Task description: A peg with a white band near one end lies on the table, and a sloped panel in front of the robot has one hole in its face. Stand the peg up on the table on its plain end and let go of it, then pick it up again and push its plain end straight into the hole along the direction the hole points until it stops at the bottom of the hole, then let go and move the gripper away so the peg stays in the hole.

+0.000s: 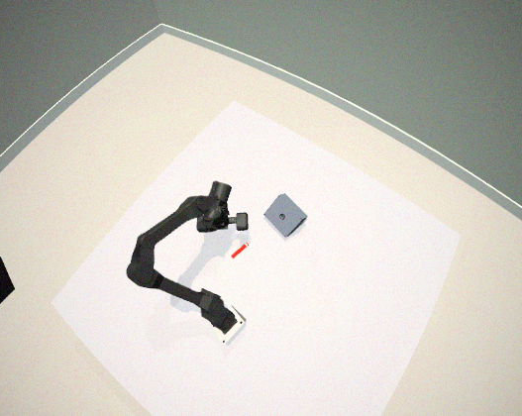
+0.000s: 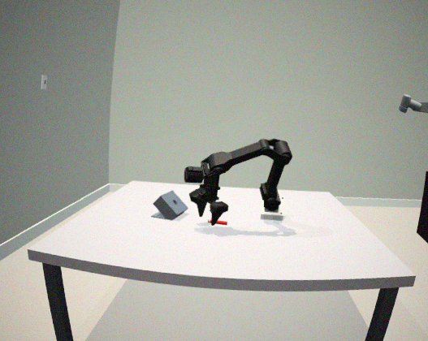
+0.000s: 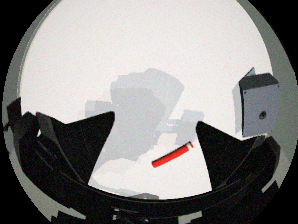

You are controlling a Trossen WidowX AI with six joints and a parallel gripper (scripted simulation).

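Now: gripper tip 90 mm to the left of the red peg, 30 mm above it and 10 mm past it. The rest, counted from my gripper tip: grey sloped panel (190 mm ahead, 130 mm to the right, 10 mm above).
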